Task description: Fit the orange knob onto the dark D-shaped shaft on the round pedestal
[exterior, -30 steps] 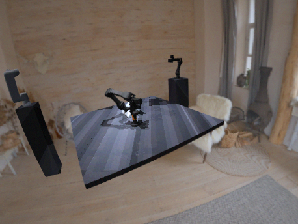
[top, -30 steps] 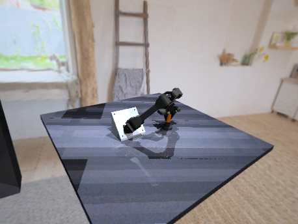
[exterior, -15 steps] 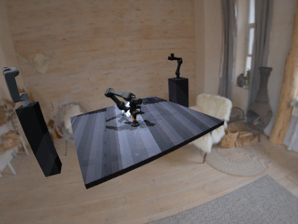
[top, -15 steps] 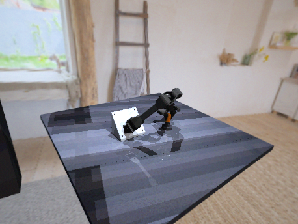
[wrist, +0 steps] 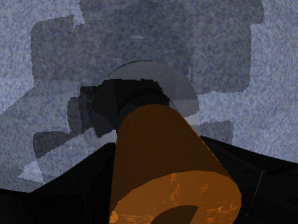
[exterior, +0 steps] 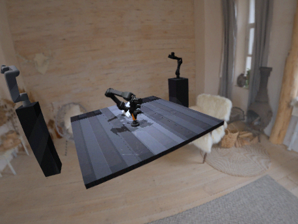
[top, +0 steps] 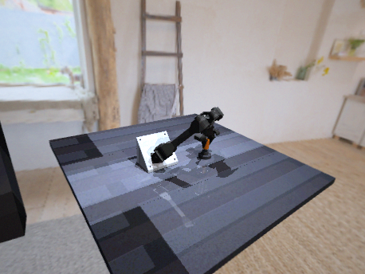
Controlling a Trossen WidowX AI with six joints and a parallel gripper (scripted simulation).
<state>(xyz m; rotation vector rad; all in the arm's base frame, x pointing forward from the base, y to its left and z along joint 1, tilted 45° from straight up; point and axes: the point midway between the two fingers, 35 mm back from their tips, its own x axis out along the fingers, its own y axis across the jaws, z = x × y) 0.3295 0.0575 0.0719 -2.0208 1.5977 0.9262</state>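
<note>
My gripper tip is now 20 mm below the orange knob. From my gripper tip the other things lie so: dark round pedestal: 40 mm below.
</note>
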